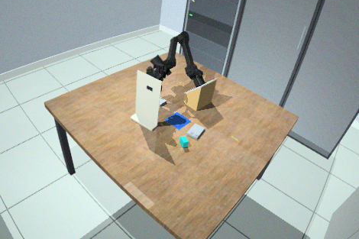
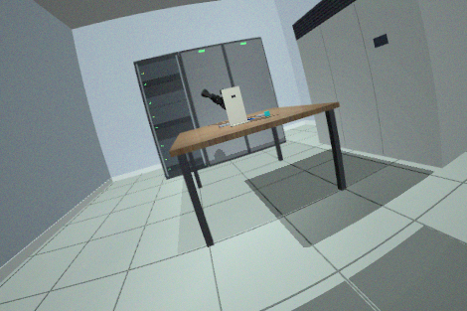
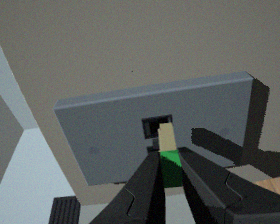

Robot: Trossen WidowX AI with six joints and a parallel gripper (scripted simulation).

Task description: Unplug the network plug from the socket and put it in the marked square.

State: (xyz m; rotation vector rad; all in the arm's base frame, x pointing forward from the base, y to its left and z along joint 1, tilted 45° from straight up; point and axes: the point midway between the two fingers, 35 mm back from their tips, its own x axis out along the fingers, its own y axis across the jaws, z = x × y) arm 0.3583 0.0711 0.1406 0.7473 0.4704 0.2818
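My gripper tip is 24 cm above the blue marked square, 13 cm past it and 12 cm to the right of it. Also, from my gripper tip: teal cube (30 cm to the left, 22 cm below, 2 cm behind); white panel (10 cm below, 4 cm ahead, 2 cm to the left); network plug (right at my gripper tip).
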